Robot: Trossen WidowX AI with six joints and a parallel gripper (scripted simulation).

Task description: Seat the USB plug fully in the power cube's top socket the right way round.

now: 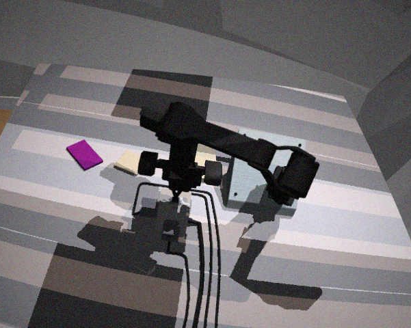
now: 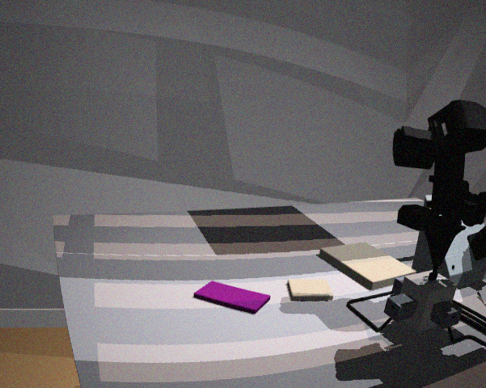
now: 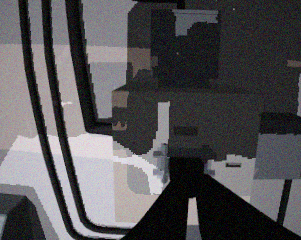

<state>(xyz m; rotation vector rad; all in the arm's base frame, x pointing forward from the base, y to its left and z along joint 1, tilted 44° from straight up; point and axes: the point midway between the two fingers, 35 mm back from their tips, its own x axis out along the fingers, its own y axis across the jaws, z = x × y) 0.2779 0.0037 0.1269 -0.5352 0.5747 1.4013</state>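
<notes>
Now: gripper tip 20 mm above the dark USB plug. The rest, counted from my gripper tip: tan tile (200 mm to the right, 130 mm ahead, 100 mm below); purple card (270 mm ahead, 210 mm to the right, 100 mm below); tan board (250 mm to the right, 100 mm below, 60 mm behind).
</notes>
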